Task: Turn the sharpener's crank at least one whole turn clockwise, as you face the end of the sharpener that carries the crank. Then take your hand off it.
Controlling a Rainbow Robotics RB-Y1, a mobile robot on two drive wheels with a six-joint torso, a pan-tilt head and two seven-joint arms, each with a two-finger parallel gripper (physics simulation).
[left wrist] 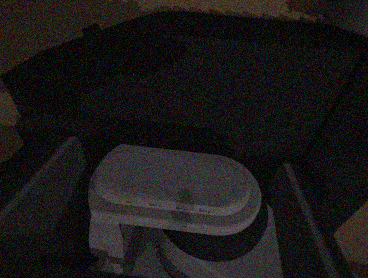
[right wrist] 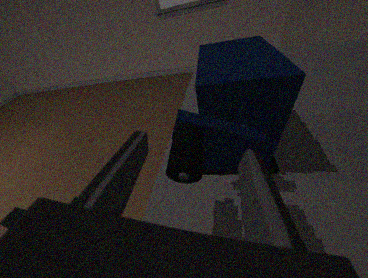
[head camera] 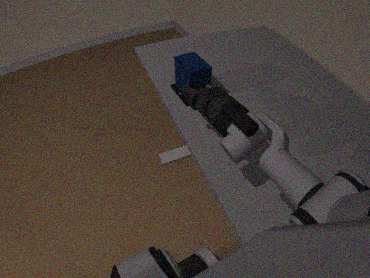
Note:
In view: my right gripper (head camera: 195, 87) and a blue pencil sharpener (head camera: 190, 67).
My right gripper also shows in the right wrist view (right wrist: 194, 149). The blue pencil sharpener also shows in the right wrist view (right wrist: 246, 89).

